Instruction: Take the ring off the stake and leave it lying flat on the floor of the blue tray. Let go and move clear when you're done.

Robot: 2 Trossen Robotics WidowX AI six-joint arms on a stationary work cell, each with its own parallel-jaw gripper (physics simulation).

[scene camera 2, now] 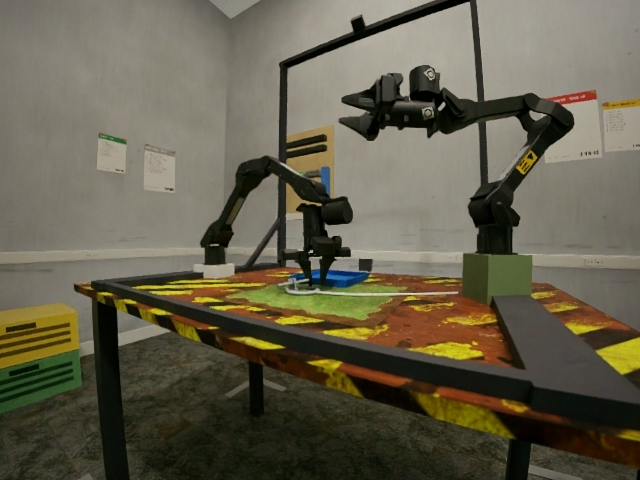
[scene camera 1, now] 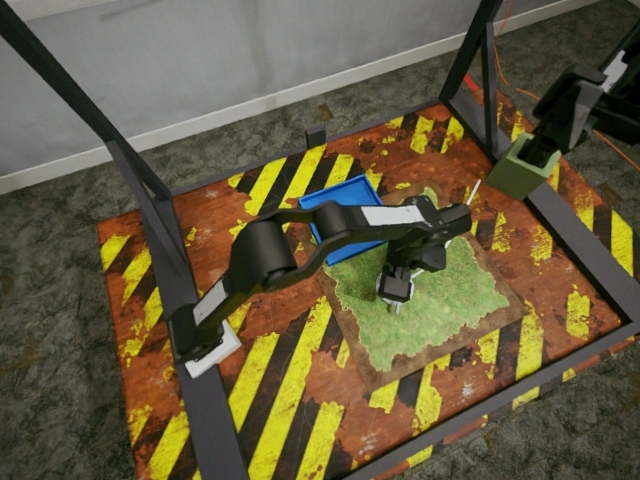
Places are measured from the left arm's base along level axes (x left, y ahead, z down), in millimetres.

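Pixels of known places: left gripper, fingertip midpoint: [scene camera 2: 340, 110] [scene camera 1: 611, 173]; right gripper, fingertip midpoint: [scene camera 2: 316, 286] [scene camera 1: 393, 267]; left arm's base, link origin: [scene camera 2: 495, 254] [scene camera 1: 534, 154]; right arm's base, link origin: [scene camera 2: 214, 264] [scene camera 1: 202, 339].
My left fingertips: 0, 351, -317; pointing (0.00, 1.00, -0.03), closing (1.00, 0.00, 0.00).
For each thing: its middle in the pictures, then the offset to it from my left fingertips, as dx, dy, dz. "spot": a spot on its surface instead. Level surfaces: height alone.
- white ring, body centre: [scene camera 1: 394, 286] [scene camera 2: 302, 290] -95, +89, +415
- mat, surface height: dz +420
- short white piece, surface spot: [scene camera 1: 397, 308] [scene camera 2: 282, 283] spot: -65, +135, +394
- blue tray, body centre: [scene camera 1: 347, 217] [scene camera 2: 331, 277] -281, +10, +409
A white ring [scene camera 1: 379, 295] [scene camera 2: 301, 292] is low over the green patch of the mat [scene camera 1: 439, 320] [scene camera 2: 351, 308]. A short white piece [scene camera 1: 397, 308] [scene camera 2: 289, 283], which looks like part of the stake, shows at its edge; whether the ring encircles it is unclear. A long thin white rod [scene camera 1: 473, 193] [scene camera 2: 387, 293] extends from the ring area. The blue tray [scene camera 1: 336, 194] [scene camera 2: 356, 281] is beside the mat, partly behind the right arm. My right gripper [scene camera 1: 395, 287] [scene camera 2: 317, 281] points down at the ring, its fingers part-way open. My left gripper [scene camera 2: 341, 109] is open, high above the table.
The right arm's white base [scene camera 1: 227, 351] [scene camera 2: 199, 270] and the left arm's green base block [scene camera 1: 516, 178] [scene camera 2: 498, 273] stand at opposite sides of the striped table. Dark frame bars [scene camera 1: 227, 434] [scene camera 2: 320, 343] run along its edges, with upright posts [scene camera 1: 465, 56] [scene camera 2: 282, 155].
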